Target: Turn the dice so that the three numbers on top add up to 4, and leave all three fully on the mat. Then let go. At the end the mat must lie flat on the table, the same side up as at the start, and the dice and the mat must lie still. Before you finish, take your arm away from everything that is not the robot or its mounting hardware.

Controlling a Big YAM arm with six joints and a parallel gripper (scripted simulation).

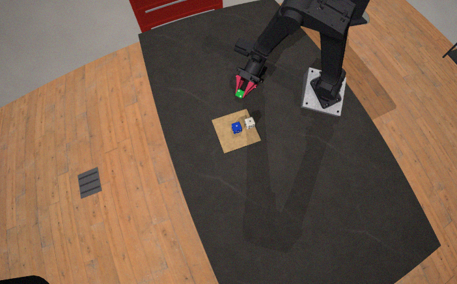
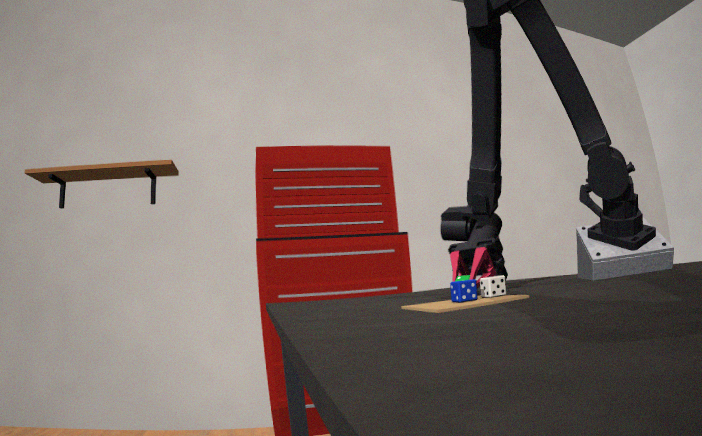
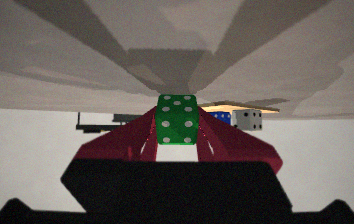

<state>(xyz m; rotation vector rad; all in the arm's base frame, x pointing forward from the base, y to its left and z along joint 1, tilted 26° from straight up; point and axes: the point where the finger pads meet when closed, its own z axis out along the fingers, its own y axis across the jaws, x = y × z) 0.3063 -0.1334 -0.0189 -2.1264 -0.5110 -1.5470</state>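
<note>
Right now the green die is right at my hand. From my hand the other things lie so: blue die 13 cm to the left, 7 cm ahead; white die 13 cm to the left, 2 cm ahead; tan mat 13 cm to the left, 7 cm ahead, 2 cm below.
</note>
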